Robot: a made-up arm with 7 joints.
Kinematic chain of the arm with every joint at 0, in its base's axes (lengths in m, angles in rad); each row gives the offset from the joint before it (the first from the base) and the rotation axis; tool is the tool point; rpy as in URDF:
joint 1: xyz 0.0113 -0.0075 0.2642 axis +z
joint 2: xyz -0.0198 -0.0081 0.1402 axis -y
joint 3: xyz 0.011 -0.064 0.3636 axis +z
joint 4: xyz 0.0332 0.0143 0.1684 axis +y
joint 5: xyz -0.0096 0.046 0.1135 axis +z
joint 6: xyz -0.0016 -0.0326 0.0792 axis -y
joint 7: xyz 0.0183 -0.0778 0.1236 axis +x
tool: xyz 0.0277 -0.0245 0.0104 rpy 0 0 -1.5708
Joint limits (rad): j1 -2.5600..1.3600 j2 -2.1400..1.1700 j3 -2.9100..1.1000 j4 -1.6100..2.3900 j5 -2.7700..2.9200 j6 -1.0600..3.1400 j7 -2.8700..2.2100
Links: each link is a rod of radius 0.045 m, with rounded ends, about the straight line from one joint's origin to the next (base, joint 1, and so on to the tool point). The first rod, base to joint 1, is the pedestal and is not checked.
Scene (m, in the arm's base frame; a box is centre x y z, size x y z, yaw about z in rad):
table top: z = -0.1
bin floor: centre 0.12 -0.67 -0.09 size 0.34 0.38 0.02 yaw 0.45
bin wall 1: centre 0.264 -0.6 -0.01 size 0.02 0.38 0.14 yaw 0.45
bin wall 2: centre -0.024 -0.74 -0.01 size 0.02 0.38 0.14 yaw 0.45
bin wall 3: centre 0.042 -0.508 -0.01 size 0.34 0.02 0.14 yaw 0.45
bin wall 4: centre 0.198 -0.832 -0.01 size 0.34 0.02 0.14 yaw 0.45
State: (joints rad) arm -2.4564 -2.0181 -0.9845 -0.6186 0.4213 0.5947 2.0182
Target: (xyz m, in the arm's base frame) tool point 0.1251 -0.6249 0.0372
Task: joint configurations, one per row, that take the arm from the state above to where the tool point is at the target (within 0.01 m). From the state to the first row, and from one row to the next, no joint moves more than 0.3 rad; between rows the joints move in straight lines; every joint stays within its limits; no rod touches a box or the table.
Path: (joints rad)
1: -2.2568 -1.8991 -0.8412 -0.3452 0.4797 0.4452 2.0178
2: -2.0571 -1.7801 -0.6980 -0.0717 0.5381 0.2956 2.0175
3: -1.8575 -1.6612 -0.5547 0.2017 0.5965 0.1461 2.0171
4: -1.6579 -1.5422 -0.4114 0.4751 0.6549 -0.0035 2.0168
5: -1.4583 -1.4232 -0.2682 0.7485 0.7134 -0.1530 2.0164
6: -1.2586 -1.3042 -0.1249 1.0220 0.7718 -0.3025 2.0161
7: -1.2450 -1.4790 -0.1432 0.8777 0.7682 -0.2312 2.0201
8: -1.2313 -1.6539 -0.1614 0.7335 0.7647 -0.1599 2.0241

